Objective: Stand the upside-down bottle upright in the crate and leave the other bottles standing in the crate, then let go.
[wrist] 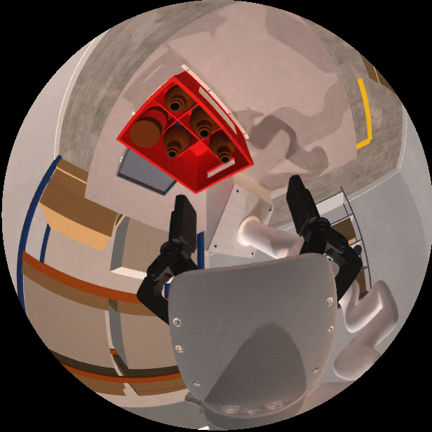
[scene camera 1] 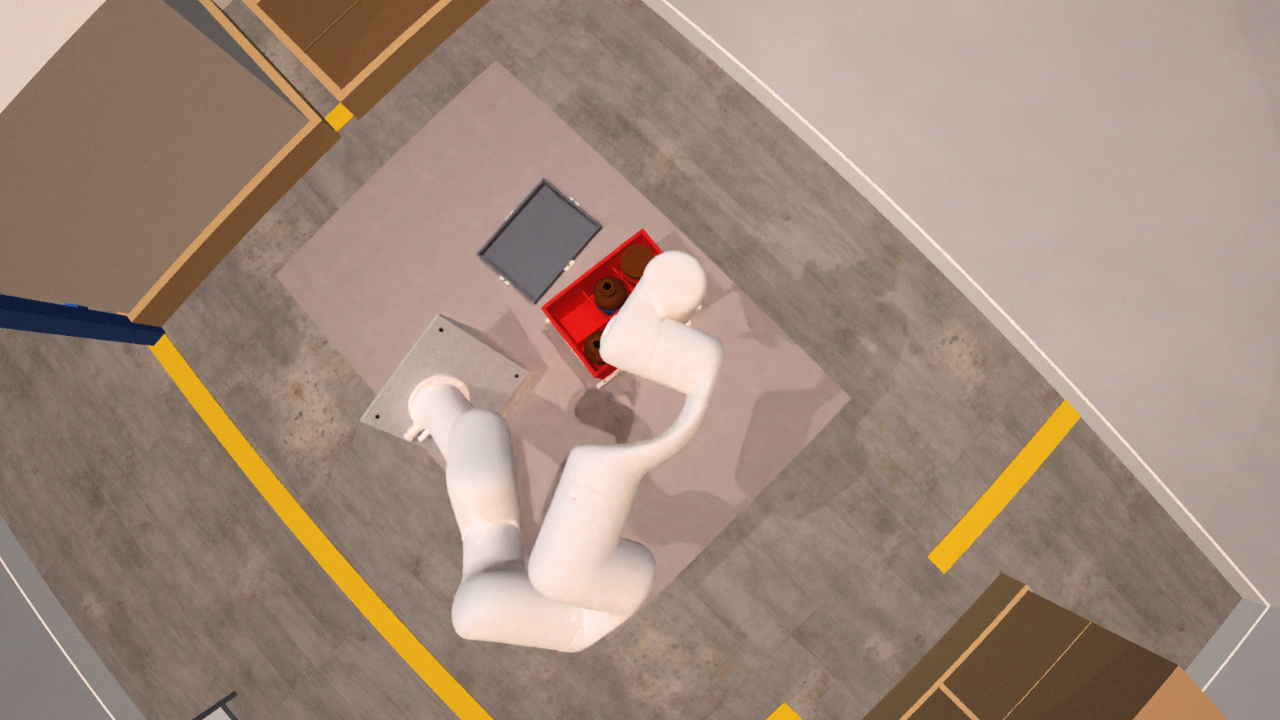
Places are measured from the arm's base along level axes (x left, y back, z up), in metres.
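Pixels of known places: arm's base, origin of its link: point(scene camera 1: 439, 401).
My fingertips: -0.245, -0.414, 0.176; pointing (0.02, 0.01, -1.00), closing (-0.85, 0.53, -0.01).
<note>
For each thing: its middle in the pictures, then the offset to it from my fingertips, as dx, dy, dz. "*": a spot on its surface instead. Level surfaces: height alone.
- red crate, a spot on its surface: point(scene camera 1: 565, 339) * +0.144, +0.143, -0.203
- upside-down bottle, middle of its body: point(scene camera 1: 639, 269) +0.148, -0.084, -0.292
- corner, a spot on its surface: point(scene camera 1: 595, 347) * +0.088, +0.113, -0.215
- compartment, a spot on its surface: point(scene camera 1: 577, 313) * +0.201, +0.082, -0.369
- shallow grey tray, a spot on its surface: point(scene camera 1: 539, 241) * +0.396, +0.014, -0.373
- mat, height of its surface: dz -0.378
The red crate point(scene camera 1: 565, 339) point(wrist: 186, 182) stands on the pale mat, partly hidden by the arm in the scene view. The upside-down bottle point(scene camera 1: 636, 260) point(wrist: 145, 132) shows its flat brown base upward in a corner compartment. Upright brown bottles with open necks stand in other compartments: one beside it point(scene camera 1: 609, 292) point(wrist: 173, 145), one in a corner point(scene camera 1: 595, 347) point(wrist: 223, 148), and two more point(wrist: 177, 101) point(wrist: 203, 125) that show in the wrist view. One compartment point(scene camera 1: 577, 313) point(wrist: 198, 160) holds no bottle. My gripper point(wrist: 239, 193) is open and empty, above and apart from the crate; the arm hides its fingers in the scene view.
A shallow grey tray point(scene camera 1: 539, 241) point(wrist: 145, 172) lies beside the crate. The metal base plate point(scene camera 1: 474, 358) point(wrist: 227, 220) carries the arm's base near the crate's other end. The white arm point(scene camera 1: 590, 519) reaches over the mat point(scene camera 1: 384, 232). Shelving and boxes stand beyond the mat.
</note>
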